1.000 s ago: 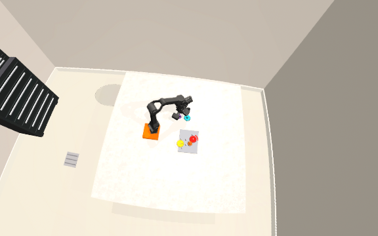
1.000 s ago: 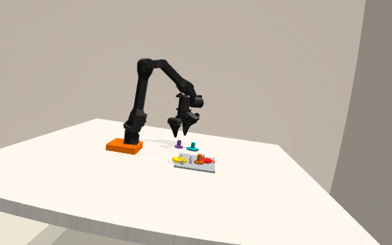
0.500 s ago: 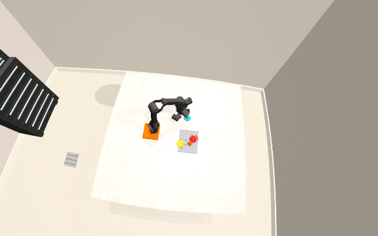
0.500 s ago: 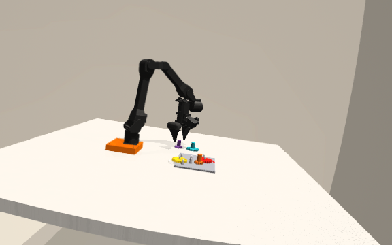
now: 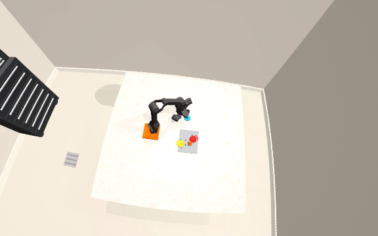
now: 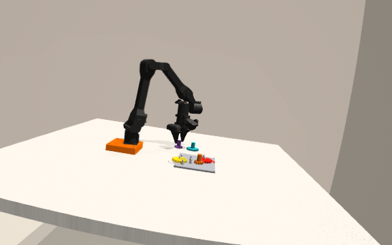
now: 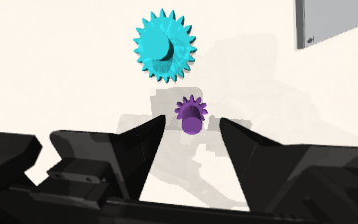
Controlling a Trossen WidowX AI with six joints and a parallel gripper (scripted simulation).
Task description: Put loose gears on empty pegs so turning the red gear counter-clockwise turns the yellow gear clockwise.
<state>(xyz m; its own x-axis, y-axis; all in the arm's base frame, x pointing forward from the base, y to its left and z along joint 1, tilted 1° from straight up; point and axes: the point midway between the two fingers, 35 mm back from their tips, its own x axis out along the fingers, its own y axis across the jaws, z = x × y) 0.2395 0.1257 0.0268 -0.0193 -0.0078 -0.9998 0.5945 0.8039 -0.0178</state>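
Right now the purple gear is 1 cm below my gripper tip. Round my gripper tip: red arrow: 22 cm to the right, 13 cm ahead, 2 cm below; then teal gear: 7 cm ahead, 1 cm to the right, 1 cm below; then red gear: 23 cm to the right, 10 cm ahead, 1 cm below.
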